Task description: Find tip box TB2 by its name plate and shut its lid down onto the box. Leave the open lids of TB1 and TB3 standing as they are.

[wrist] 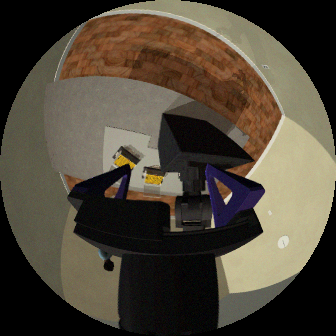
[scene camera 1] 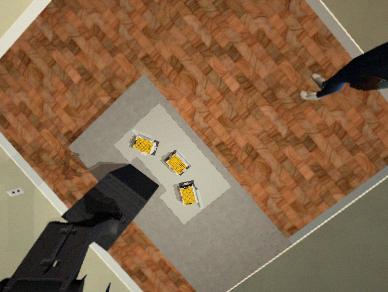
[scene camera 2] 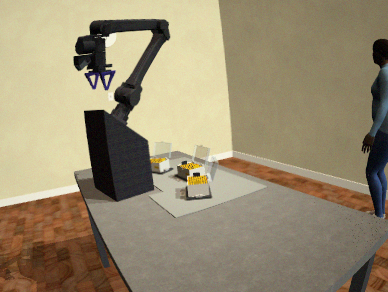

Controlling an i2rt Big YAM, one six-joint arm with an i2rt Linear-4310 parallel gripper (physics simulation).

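Places are measured from the arm's base along level axes (x right, y ahead, z up), in metres.
Where they show: gripper, fingertip midpoint: (wrist: 167, 167) (scene camera 1: 98, 279) (scene camera 2: 100, 89); arm's base, link origin: (wrist: 192, 165) (scene camera 1: 113, 217) (scene camera 2: 115, 122).
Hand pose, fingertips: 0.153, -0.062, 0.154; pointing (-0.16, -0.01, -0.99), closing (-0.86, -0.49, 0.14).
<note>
Each offset is from my fingertips to the top centre of the thing, as dx, dy, dz. Level surfaces: height alone.
Three tip boxes with yellow tips and clear lids standing open are on the pale mat. One box @(+0.029, +0.358, -0.405) (scene camera 1: 188, 195) (scene camera 2: 198, 189) (wrist: 125, 159) is nearest the camera in the second scene view, one @(-0.191, +0.409, -0.405) (scene camera 1: 177, 163) (scene camera 2: 189, 170) (wrist: 153, 177) is in the middle, and one (scene camera 1: 144, 145) (scene camera 2: 160, 165) is at the far end. The name plates are too small to read, so I cannot tell which box is TB2. My gripper (scene camera 2: 101, 89) (wrist: 167, 167) is open and empty, high above the dark block and well away from the boxes. The arm hides it in the first scene view.
A tall dark sloped block (scene camera 1: 125, 185) (scene camera 2: 117, 160) (wrist: 200, 140) stands at the table edge beside the pale mat @(dz -0.480) (scene camera 1: 215, 185) (scene camera 2: 235, 190) (wrist: 114, 137). The grey table @(dz -0.483) (scene camera 1: 240, 250) (scene camera 2: 225, 240) (wrist: 75, 115) lies under both. A person (scene camera 1: 345, 80) (scene camera 2: 381, 105) stands on the floor beyond the table.
</note>
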